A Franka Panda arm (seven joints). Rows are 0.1 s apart.
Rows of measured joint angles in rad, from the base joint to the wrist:
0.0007, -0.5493, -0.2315, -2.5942, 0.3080, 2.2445, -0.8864
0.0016, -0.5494, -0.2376, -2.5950, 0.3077, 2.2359, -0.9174
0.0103, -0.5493, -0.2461, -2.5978, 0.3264, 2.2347, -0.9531
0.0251, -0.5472, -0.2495, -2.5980, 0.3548, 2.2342, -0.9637
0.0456, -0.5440, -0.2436, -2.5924, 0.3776, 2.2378, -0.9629
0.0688, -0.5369, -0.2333, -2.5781, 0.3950, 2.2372, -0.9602
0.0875, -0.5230, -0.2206, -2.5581, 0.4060, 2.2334, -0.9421
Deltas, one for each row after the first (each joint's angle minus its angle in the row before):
0.0009, -0.0001, -0.0061, -0.0008, -0.0003, -0.0086, -0.0310
0.0087, 0.0001, -0.0085, -0.0028, 0.0187, -0.0012, -0.0357
0.0148, 0.0021, -0.0034, -0.0002, 0.0284, -0.0005, -0.0106
0.0205, 0.0032, 0.0059, 0.0056, 0.0228, 0.0036, 0.0008
0.0232, 0.0071, 0.0103, 0.0143, 0.0174, -0.0006, 0.0027
0.0187, 0.0139, 0.0127, 0.0200, 0.0110, -0.0038, 0.0181

